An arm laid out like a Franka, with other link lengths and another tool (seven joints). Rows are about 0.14 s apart.
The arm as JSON. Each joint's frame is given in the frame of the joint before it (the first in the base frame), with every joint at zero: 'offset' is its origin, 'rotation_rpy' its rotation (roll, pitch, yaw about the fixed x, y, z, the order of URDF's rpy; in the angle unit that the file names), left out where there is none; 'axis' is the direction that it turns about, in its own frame. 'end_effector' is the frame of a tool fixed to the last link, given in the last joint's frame.
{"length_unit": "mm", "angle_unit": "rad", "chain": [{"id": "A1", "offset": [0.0, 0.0, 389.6], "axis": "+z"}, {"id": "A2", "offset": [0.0, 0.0, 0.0], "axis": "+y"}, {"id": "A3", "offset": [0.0, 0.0, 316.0], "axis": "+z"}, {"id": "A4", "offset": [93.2, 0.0, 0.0], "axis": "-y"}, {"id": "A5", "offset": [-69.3, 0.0, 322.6], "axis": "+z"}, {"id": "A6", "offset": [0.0, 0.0, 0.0], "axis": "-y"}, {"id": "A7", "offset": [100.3, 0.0, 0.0], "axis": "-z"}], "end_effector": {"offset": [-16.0, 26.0, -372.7], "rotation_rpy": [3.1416, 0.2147, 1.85]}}
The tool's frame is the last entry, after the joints.
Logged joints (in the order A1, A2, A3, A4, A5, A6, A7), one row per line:
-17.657, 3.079, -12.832, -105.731, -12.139, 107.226, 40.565
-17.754, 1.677, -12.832, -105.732, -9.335, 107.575, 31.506
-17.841, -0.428, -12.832, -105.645, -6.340, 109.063, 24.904
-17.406, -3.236, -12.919, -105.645, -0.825, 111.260, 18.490
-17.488, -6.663, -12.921, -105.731, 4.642, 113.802, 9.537
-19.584, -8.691, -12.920, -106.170, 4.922, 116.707, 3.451
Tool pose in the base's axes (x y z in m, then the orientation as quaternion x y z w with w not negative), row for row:
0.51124, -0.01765, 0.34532, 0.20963, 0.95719, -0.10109, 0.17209
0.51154, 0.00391, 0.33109, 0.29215, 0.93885, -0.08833, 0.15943
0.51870, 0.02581, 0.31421, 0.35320, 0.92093, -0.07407, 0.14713
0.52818, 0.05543, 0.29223, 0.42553, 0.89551, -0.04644, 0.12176
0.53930, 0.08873, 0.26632, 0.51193, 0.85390, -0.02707, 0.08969
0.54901, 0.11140, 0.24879, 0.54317, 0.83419, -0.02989, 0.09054
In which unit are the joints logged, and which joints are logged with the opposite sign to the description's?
The joints are logged in degrees. Opposite sign: A1, A2, A7.
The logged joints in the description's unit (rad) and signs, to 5 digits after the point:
0.30817, -0.05374, -0.22396, -1.84535, -0.21187, 1.87145, -0.70799
0.30987, -0.02927, -0.22396, -1.84537, -0.16293, 1.87754, -0.54988
0.31138, 0.00747, -0.22396, -1.84385, -0.11065, 1.90351, -0.43466
0.30379, 0.05648, -0.22548, -1.84385, -0.01440, 1.94185, -0.32271
0.30522, 0.11629, -0.22551, -1.84535, 0.08102, 1.98622, -0.16645
0.34181, 0.15169, -0.22550, -1.85302, 0.08591, 2.03692, -0.06023

